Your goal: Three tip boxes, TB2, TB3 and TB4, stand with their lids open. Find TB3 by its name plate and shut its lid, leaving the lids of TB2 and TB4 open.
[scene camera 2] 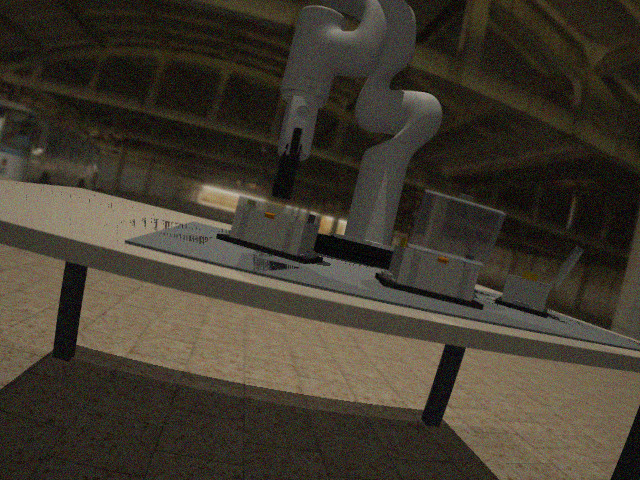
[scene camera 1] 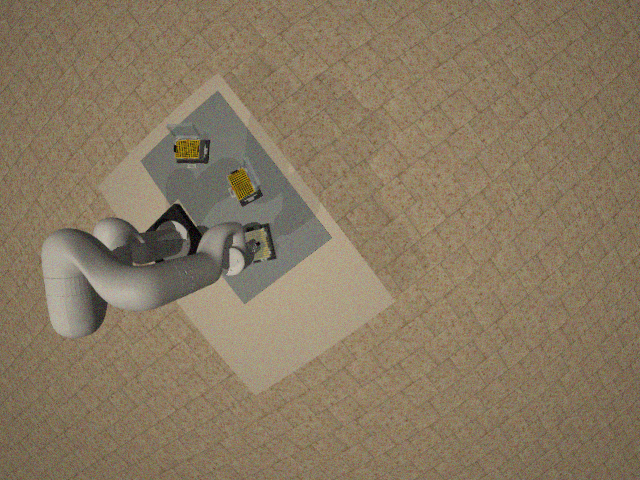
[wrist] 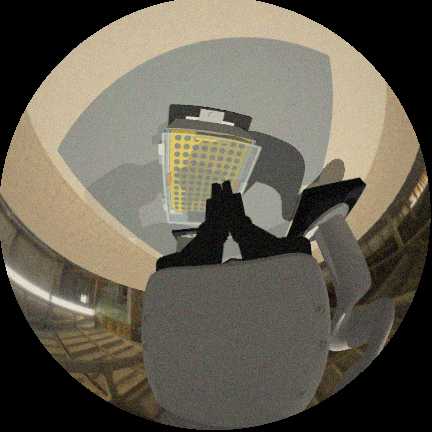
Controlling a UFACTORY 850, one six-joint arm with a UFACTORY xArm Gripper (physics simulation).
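The tip box nearest the arm (scene camera 1: pixel 265 238) (scene camera 2: pixel 273 227) (wrist: pixel 200 160) has its clear lid lying flat over the yellow tip rack; it looks shut. Its name plate (wrist: pixel 212 115) is too blurred to read. My gripper (scene camera 2: pixel 281 196) (wrist: pixel 223 192) is shut and empty, pointing down with its fingertips at or just above this lid. The middle tip box (scene camera 1: pixel 242 184) (scene camera 2: pixel 436 273) has its lid (scene camera 2: pixel 457 224) standing open. The far tip box (scene camera 1: pixel 187 149) (scene camera 2: pixel 526 291) also has its lid (scene camera 1: pixel 183 130) (scene camera 2: pixel 568 266) open. I cannot read which box is TB3.
The boxes stand on a grey mat (scene camera 1: pixel 289 211) (scene camera 2: pixel 351 286) (wrist: pixel 280 65) on a pale table (scene camera 1: pixel 310 320) (scene camera 2: pixel 206 279). The arm's dark base plate (scene camera 1: pixel 178 209) (scene camera 2: pixel 356 252) (wrist: pixel 350 190) is beside the mat. The arm reaches over the nearest box's side in the first scene view.
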